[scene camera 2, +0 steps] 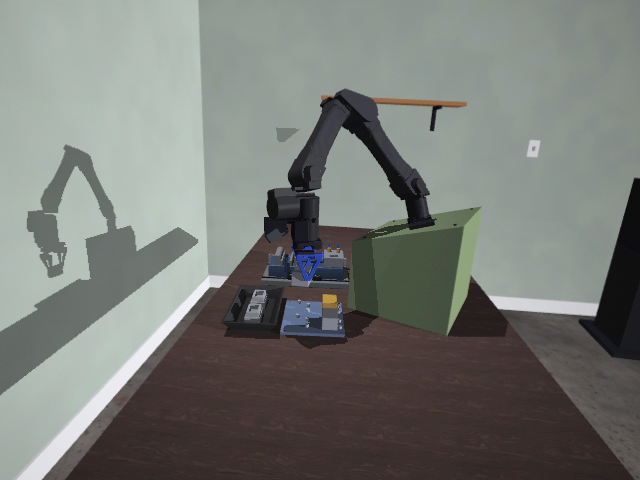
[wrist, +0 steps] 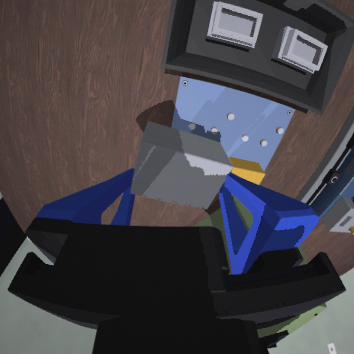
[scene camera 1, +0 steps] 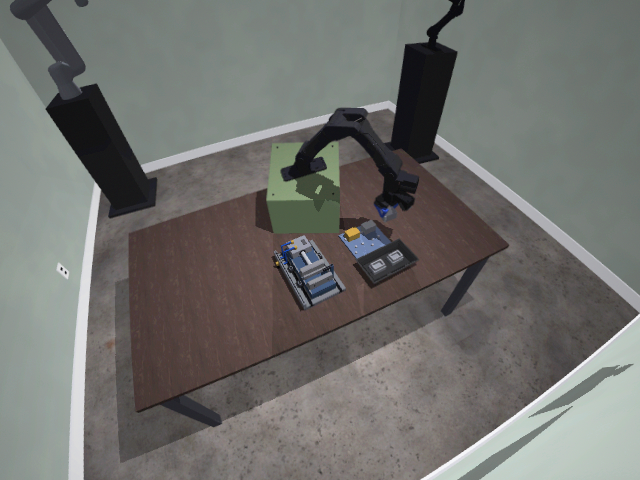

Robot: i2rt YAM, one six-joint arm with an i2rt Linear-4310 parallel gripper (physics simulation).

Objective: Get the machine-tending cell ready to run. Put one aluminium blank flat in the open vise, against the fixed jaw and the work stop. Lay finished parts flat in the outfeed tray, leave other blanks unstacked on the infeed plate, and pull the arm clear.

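Places are measured from the arm's base along level axes (x ahead, y left, z up), in centimetres.
Pixels of known places: gripper, fingertip midpoint: (scene camera 2: 305, 276) (wrist: 176, 174) (scene camera 1: 386, 213); arm's base, link origin: (scene camera 2: 420, 223) (scene camera 1: 303, 169).
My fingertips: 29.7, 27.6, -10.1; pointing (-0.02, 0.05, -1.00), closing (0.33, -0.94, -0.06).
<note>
For each thing: its middle in the pictures, then the offset to it from my fingertips, as dx, dy, dz. Level surfaces: height alone.
- grey aluminium blank, body centre: (wrist: 177, 165) (scene camera 2: 302, 275) (scene camera 1: 388, 214) +0.9, +0.2, +0.1
- infeed plate, body centre: (wrist: 225, 140) (scene camera 2: 313, 317) (scene camera 1: 365, 240) -1.1, -8.3, -15.8
- grey block, body centre: (scene camera 2: 329, 318) (scene camera 1: 368, 227) -6.4, -4.5, -13.6
- vise, body centre: (scene camera 2: 306, 264) (scene camera 1: 308, 266) +7.1, -38.8, -11.2
- yellow block, body centre: (wrist: 242, 173) (scene camera 2: 329, 304) (scene camera 1: 352, 234) -5.0, -13.5, -13.6
- dark wooden table, surface height: dz -16.2
My gripper (scene camera 1: 386, 211) (scene camera 2: 306, 274) (wrist: 176, 174) is shut on a grey aluminium blank (scene camera 1: 389, 214) (scene camera 2: 299, 280) (wrist: 175, 167), held tilted in the air above the back right end of the infeed plate (scene camera 1: 366, 250) (scene camera 2: 291, 307) (wrist: 205, 97). Another grey block (scene camera 1: 368, 227) (scene camera 2: 330, 319) stands on that plate; the held blank hides it in the wrist view. The vise (scene camera 1: 313, 270) (scene camera 2: 279, 264) lies left of the plate in scene camera 1, its jaws apart. Two pocketed finished parts (scene camera 1: 377, 266) (scene camera 2: 253, 311) (wrist: 235, 25) lie in the outfeed tray (scene camera 1: 393, 274) (scene camera 2: 251, 326) (wrist: 240, 82).
A yellow block (scene camera 1: 352, 234) (scene camera 2: 329, 300) (wrist: 247, 171) stands on the infeed plate beside the grey block. Small pegs rise from the plate. The green arm pedestal (scene camera 1: 305, 215) (scene camera 2: 408, 279) stands behind the vise and plate. The dark wooden table (scene camera 1: 201, 310) (scene camera 2: 330, 403) (wrist: 75, 75) carries them.
</note>
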